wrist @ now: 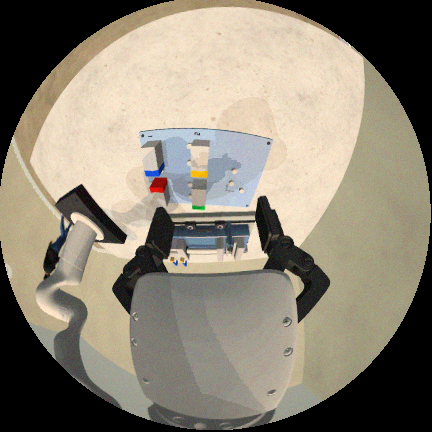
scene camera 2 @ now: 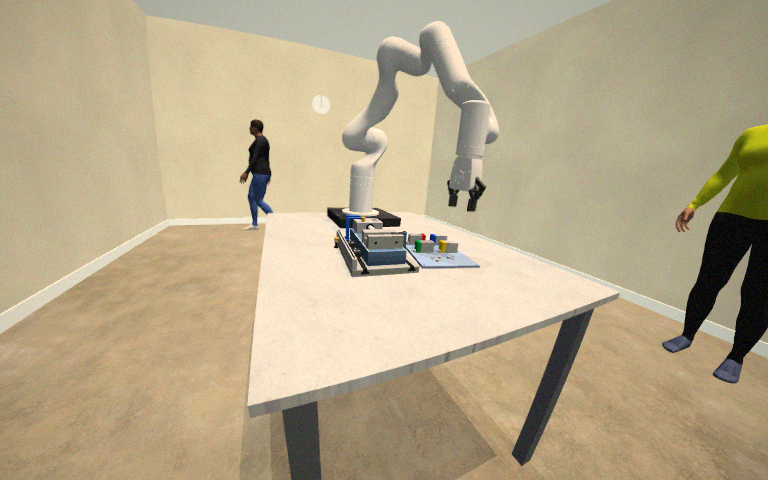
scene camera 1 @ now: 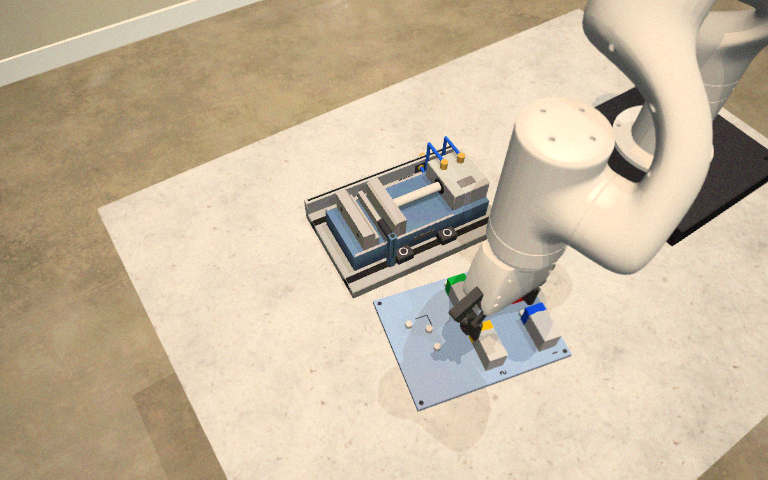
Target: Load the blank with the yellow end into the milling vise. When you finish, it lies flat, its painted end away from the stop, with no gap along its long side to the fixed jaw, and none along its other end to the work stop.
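Note:
The yellow-ended blank (scene camera 1: 492,350) (scene camera 2: 451,247) (wrist: 200,156) lies on the light-blue plate (scene camera 1: 453,386) (scene camera 2: 467,263) (wrist: 256,150); its yellow end faces the vise side. The milling vise (scene camera 1: 419,220) (scene camera 2: 386,256) stands beside the plate. Its fixed jaw (scene camera 1: 355,217) is at the outer end, and the moving jaw (scene camera 1: 386,206) is on the screw side, with no blank between them. The work stop (scene camera 1: 391,249) is a blue post with a dark rod at the jaws' plate-side end. My gripper (scene camera 2: 462,204) (wrist: 210,210) is open and empty, high above the table. In scene camera 1 the arm partly hides it.
A green-ended blank (scene camera 1: 456,286) (wrist: 198,192), a blue-ended blank (scene camera 1: 542,329) (wrist: 152,157) and a red-ended blank (wrist: 159,185) stand on the plate near the yellow one. White pins stick up from the plate. Blue hoses (scene camera 1: 428,155) rise from the vise's far end. Two people stand beyond the table.

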